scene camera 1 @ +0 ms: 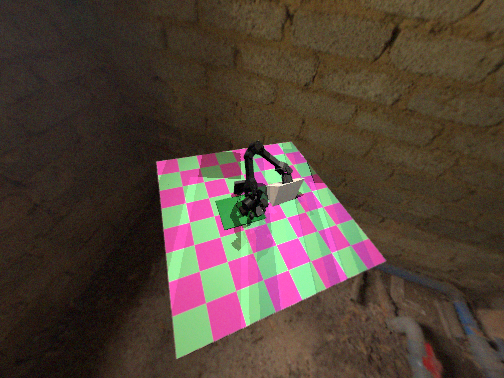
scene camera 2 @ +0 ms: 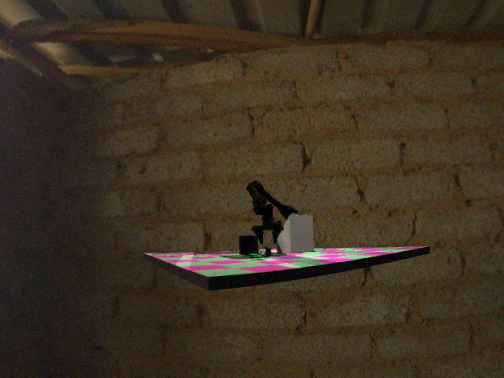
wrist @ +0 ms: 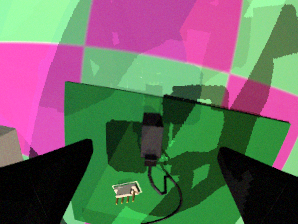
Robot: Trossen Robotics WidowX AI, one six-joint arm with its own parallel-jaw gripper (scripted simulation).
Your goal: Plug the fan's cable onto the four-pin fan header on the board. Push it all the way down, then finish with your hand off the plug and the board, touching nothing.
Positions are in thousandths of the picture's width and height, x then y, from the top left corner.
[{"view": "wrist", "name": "gripper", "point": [529, 672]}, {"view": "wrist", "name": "green board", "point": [649, 596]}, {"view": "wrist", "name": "dark plug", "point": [512, 574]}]
